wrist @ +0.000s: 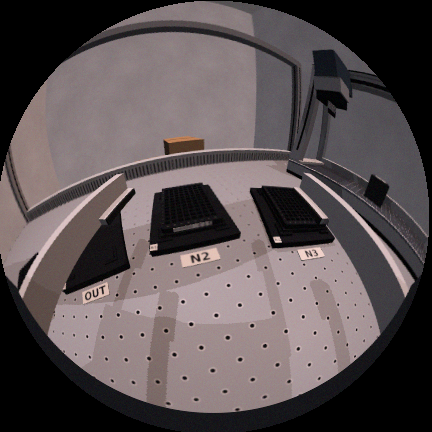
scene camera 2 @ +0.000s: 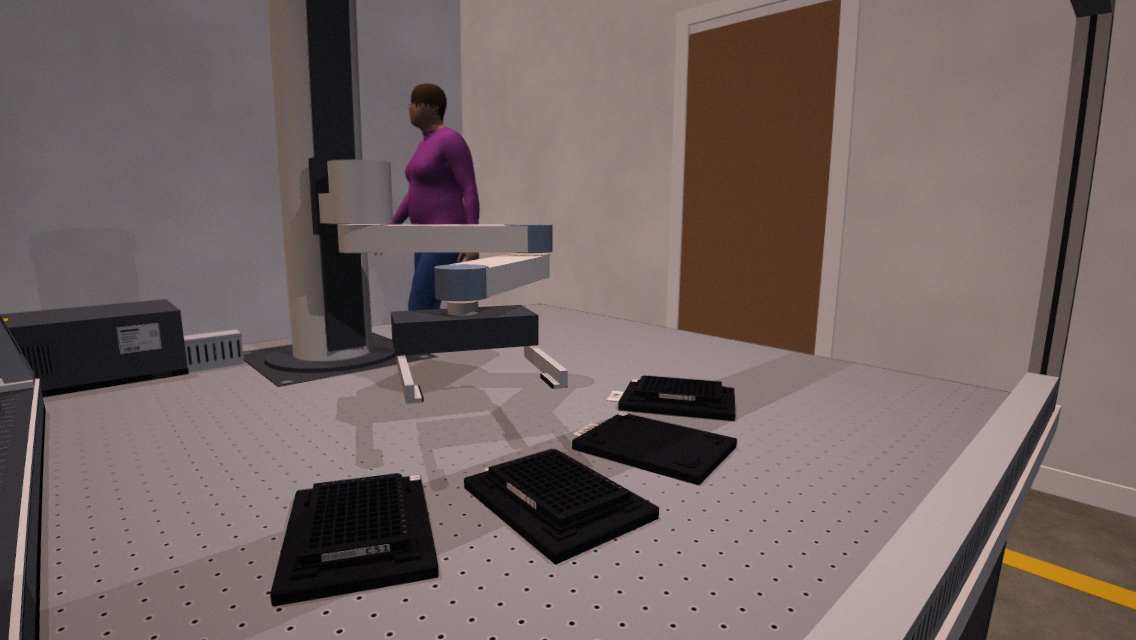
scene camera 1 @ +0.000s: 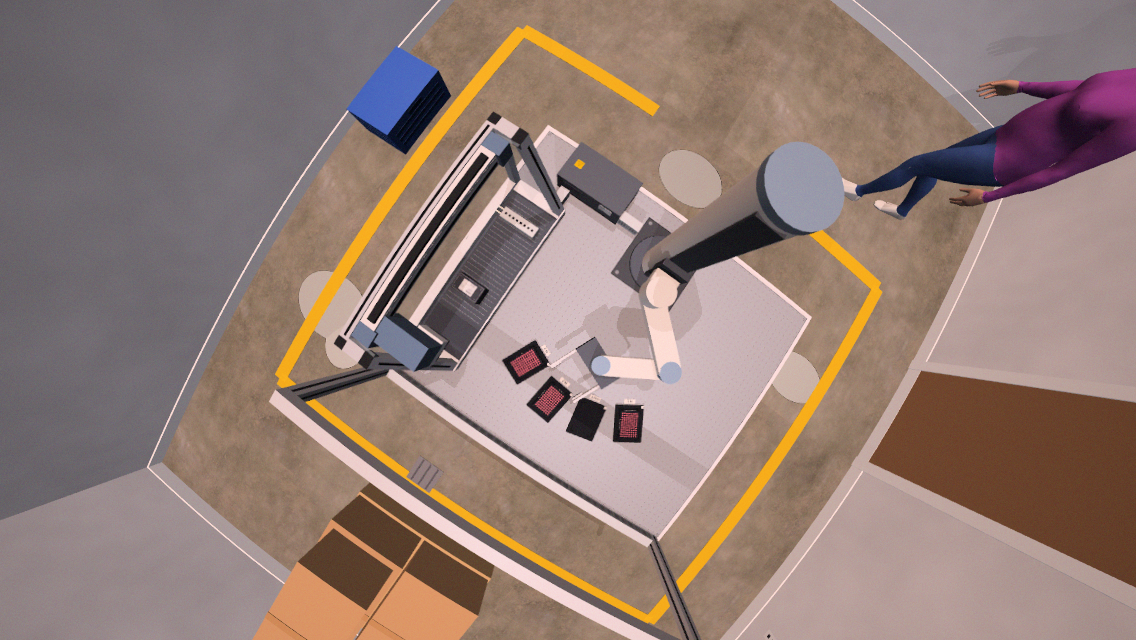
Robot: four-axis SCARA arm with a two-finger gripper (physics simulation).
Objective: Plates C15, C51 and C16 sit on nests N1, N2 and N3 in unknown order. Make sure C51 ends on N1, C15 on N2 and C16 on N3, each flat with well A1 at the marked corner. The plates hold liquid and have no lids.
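Places are measured from the arm's base along level axes (x ahead, y left, z up), in metres.
Pixels of known places: gripper, fingertip midpoint: [wrist: 213, 177] [scene camera 2: 490, 386] [scene camera 1: 562, 383]; arm's base, link origin: [scene camera 2: 334, 361].
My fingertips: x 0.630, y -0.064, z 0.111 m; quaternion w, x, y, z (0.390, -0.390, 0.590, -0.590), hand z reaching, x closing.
For each thing: its middle in the pictures, then the offset to it from my fingertips. "spot": a spot on its surface instead.
- black plate, body centre: [scene camera 2: 357, 516] [wrist: 290, 204] [scene camera 1: 525, 362] 0.026 m ahead, 0.163 m right, 0.079 m down
- nest N2, body centre: [scene camera 2: 556, 496] [wrist: 186, 208] [scene camera 1: 549, 399] 0.100 m ahead, 0.006 m left, 0.090 m down
- third plate, body centre: [scene camera 2: 679, 390] [scene camera 1: 628, 424] 0.001 m back, 0.344 m left, 0.079 m down
- bare OUT nest, body centre: [scene camera 2: 655, 442] [wrist: 91, 240] [scene camera 1: 586, 419] 0.082 m ahead, 0.182 m left, 0.090 m down
- dark box, surface spot: [scene camera 2: 95, 341] spot: 0.666 m back, 0.312 m right, 0.020 m down
My gripper [scene camera 1: 562, 382] [scene camera 2: 484, 387] [wrist: 213, 177] is open and empty, above the table on the arm side of nest N2. A black plate [scene camera 1: 524, 361] [scene camera 2: 357, 512] marked C51 lies flat on nest N3 [scene camera 2: 298, 581] [wrist: 305, 239]; it also shows behind the right finger in the wrist view. Another plate [scene camera 1: 549, 399] [scene camera 2: 560, 484] [wrist: 187, 202] lies flat on nest N2 [scene camera 2: 566, 548] [wrist: 200, 243]; its label is unreadable. A third plate [scene camera 1: 628, 423] [scene camera 2: 675, 387] sits at the N1 end, label unreadable. Small A1 tags mark the near left nest corners in the wrist view.
The bare OUT nest [scene camera 1: 585, 418] [scene camera 2: 655, 446] [wrist: 102, 255] stands between N2 and the N1 end. A gantry instrument [scene camera 1: 429, 238] stands along one table side, a dark box [scene camera 1: 597, 181] [scene camera 2: 95, 341] near the column. A person [scene camera 1: 1065, 135] [scene camera 2: 441, 174] stands beyond the table.
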